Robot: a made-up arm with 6 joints. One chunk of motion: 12 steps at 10 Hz.
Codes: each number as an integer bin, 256 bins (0 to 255) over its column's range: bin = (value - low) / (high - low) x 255, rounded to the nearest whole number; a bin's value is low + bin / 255 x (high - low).
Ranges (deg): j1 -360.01..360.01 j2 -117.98..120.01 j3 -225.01..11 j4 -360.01..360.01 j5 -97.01..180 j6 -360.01..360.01
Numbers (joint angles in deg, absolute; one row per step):
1: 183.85 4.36 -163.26 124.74 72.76 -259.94
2: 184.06 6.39 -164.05 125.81 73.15 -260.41
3: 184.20 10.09 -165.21 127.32 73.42 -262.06
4: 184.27 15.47 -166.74 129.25 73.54 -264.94
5: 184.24 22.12 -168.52 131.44 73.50 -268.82
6: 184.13 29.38 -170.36 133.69 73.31 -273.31
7: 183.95 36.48 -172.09 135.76 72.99 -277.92
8: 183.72 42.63 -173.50 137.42 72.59 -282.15
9: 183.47 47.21 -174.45 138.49 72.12 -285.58
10: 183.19 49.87 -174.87 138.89 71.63 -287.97
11: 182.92 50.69 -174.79 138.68 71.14 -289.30
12: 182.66 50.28 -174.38 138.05 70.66 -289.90
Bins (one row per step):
1: 193 131 67 172 156 35
2: 193 133 66 172 157 35
3: 193 137 65 173 157 35
4: 193 143 63 173 157 34
5: 193 150 61 174 157 32
6: 193 158 59 175 157 31
7: 193 165 57 176 156 29
8: 193 172 56 176 156 28
9: 192 177 55 177 156 26
10: 192 180 54 177 155 26
11: 192 181 54 177 155 25
12: 192 180 55 176 154 25

